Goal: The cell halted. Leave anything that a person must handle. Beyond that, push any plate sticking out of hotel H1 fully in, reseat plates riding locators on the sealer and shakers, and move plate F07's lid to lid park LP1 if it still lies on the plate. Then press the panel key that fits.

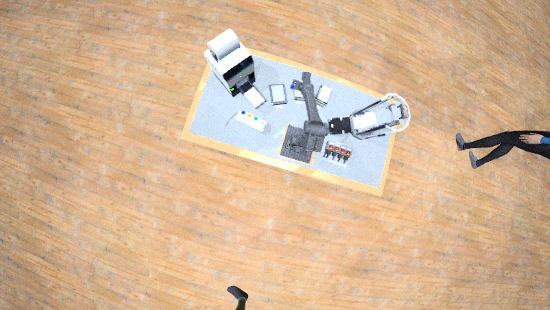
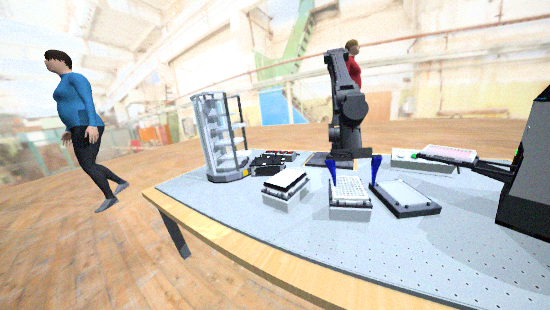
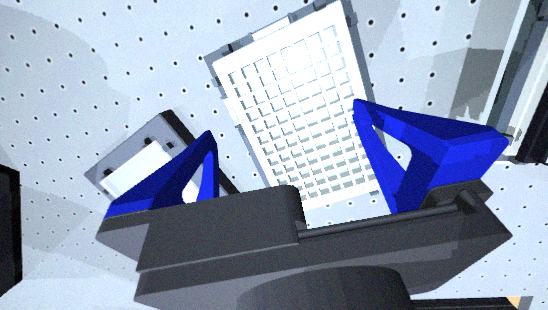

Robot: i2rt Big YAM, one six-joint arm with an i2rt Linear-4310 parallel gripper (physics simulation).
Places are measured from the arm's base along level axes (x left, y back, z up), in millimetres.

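Pixels of known places: gripper, fingertip midpoint: point(image 2: 353, 186) point(image 3: 281, 122); arm's base, origin of the base link: point(image 1: 294, 145).
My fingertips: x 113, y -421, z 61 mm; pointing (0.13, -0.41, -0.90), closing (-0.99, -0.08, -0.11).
For each thing: its middle in the pictures, then the offset to it from my fingertips. "*": a spot on its surface instead.
- white well plate, body centre: point(image 3: 307, 126) point(image 2: 347, 187) dx -17, dy +8, dz -10 mm
- second shaker, surface spot: point(image 2: 285, 200) * dx -162, dy -93, dz -24 mm
- white plate with a dark layer, body centre: point(image 2: 286, 178) point(image 1: 324, 94) dx -199, dy -17, dz +3 mm
- flat dark holder with pins, body centre: point(image 3: 176, 201) point(image 2: 400, 194) point(image 1: 278, 93) dx +133, dy +92, dz -56 mm
- white panel, body centre: point(image 3: 171, 206) point(image 2: 400, 191) point(image 1: 278, 93) dx +133, dy +92, dz -45 mm
- sealer, body centre: point(image 1: 230, 62) dx +494, dy +73, dz +156 mm
- Hotel H1, body centre: point(image 2: 223, 134) point(image 1: 376, 119) dx -591, dy +70, dz +138 mm
- key panel, body centre: point(image 2: 419, 160) point(image 1: 251, 120) dx +246, dy +363, dz -30 mm
- black nest, body centre: point(image 2: 268, 164) point(image 1: 340, 125) dx -400, dy +159, dz -34 mm
My gripper point(image 2: 354, 185) point(image 3: 281, 122) is open and empty, its blue fingers astride a white well plate point(image 2: 350, 189) point(image 3: 300, 105) on a shaker point(image 2: 350, 213). A second shaker point(image 2: 285, 200) bears a white plate with a dark layer point(image 2: 287, 179). A flat dark holder with pins point(image 2: 411, 209) point(image 3: 120, 150) holds a white panel point(image 2: 406, 192) point(image 3: 137, 169). The sealer point(image 1: 230, 65) point(image 2: 522, 165) has its tray out with a pinkish plate point(image 2: 447, 152) on it. Hotel H1 point(image 2: 204, 145) stands at the other end; its plate depths are unclear. The key panel point(image 1: 251, 120) point(image 2: 435, 166) has coloured keys. Exact plate seating is unclear.
A black nest point(image 1: 340, 125) point(image 2: 268, 164) lies before the hotel, near a row of red-topped items point(image 1: 340, 151) point(image 2: 280, 152). A person in blue point(image 2: 77, 105) stands beyond the table end; one in red point(image 2: 354, 67) is behind the arm.
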